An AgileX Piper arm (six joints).
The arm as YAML. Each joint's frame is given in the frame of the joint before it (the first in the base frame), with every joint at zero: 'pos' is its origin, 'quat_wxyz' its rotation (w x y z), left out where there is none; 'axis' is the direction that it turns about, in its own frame. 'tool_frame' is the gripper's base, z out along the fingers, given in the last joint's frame.
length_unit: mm
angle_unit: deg
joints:
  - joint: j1
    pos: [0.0, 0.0, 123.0]
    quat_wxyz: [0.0, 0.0, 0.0, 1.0]
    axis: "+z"
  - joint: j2
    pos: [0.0, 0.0, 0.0]
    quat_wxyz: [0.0, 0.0, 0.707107, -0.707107]
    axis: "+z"
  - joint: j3
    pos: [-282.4, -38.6, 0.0]
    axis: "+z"
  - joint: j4
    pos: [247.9, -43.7, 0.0]
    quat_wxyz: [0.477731, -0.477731, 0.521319, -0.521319]
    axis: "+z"
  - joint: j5
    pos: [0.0, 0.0, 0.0]
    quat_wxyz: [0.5, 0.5, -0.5, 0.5]
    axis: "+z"
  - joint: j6
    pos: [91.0, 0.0, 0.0]
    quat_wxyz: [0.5, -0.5, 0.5, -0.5]
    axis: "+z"
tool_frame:
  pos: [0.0, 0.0, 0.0]
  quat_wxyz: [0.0, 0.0, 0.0, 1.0]
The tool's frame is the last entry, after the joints.
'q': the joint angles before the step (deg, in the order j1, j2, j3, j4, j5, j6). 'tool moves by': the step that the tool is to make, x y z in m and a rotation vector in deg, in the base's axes. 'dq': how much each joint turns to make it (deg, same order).
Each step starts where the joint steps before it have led.
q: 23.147 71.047 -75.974 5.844 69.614 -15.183
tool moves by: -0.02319 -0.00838 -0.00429 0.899 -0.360 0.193
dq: 0.114 -5.215 4.927 0.688 -0.399 -0.001
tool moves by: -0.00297 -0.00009 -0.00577 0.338 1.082 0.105
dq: 0.002 -0.573 1.606 0.744 -0.174 0.001
